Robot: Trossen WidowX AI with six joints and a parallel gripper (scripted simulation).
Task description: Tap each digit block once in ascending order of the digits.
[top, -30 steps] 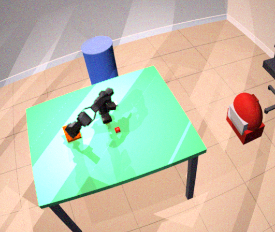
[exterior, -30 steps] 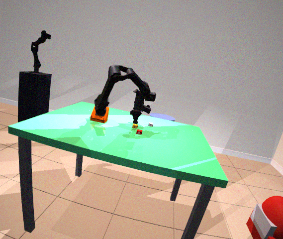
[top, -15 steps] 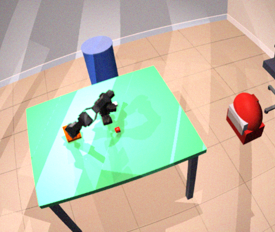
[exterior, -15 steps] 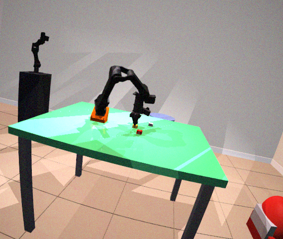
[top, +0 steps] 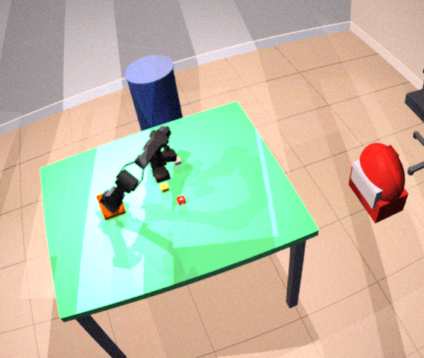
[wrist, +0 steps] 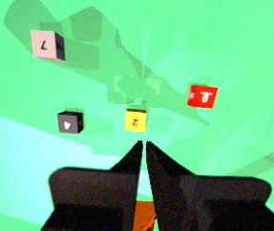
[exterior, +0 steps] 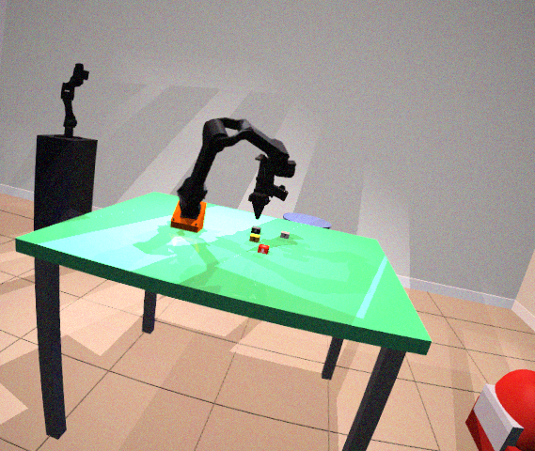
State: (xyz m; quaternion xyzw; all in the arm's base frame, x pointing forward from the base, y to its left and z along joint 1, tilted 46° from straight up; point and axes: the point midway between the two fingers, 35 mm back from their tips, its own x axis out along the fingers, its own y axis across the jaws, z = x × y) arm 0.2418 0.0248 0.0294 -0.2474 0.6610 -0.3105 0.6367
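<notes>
Now: the black block 12 cm to the left of my gripper tip and 7 cm below it. Round my gripper tip: white block 11 cm ahead, 13 cm to the left, 7 cm below; red block 4 cm ahead, 10 cm to the right, 7 cm below; yellow block 1 cm to the left, 7 cm below.
</notes>
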